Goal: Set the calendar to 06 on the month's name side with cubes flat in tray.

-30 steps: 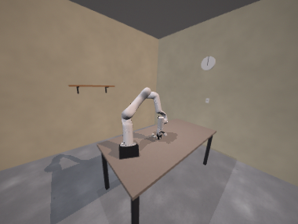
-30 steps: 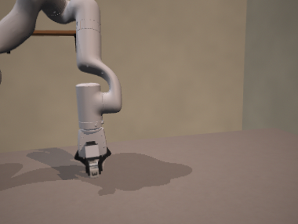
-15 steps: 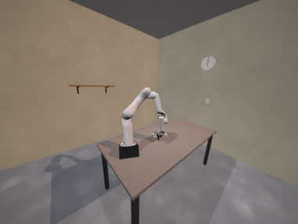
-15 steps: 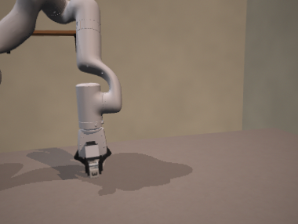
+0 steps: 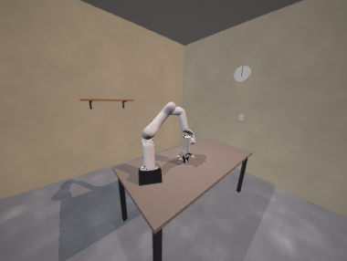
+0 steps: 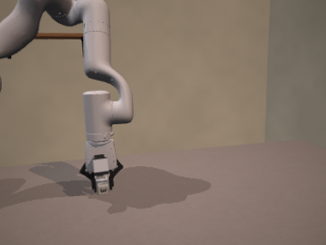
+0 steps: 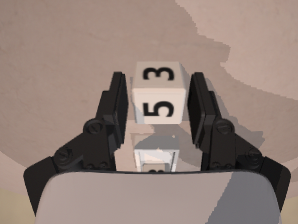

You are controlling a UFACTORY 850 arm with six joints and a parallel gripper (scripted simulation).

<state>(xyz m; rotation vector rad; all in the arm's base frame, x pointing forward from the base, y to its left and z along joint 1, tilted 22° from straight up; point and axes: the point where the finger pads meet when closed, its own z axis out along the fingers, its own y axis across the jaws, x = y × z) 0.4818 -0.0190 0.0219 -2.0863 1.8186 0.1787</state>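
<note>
The white number cube is 1 cm below my hand. Also, from my hand: white calendar tray: 2 cm behind, 11 cm to the left, 2 cm below.
</note>
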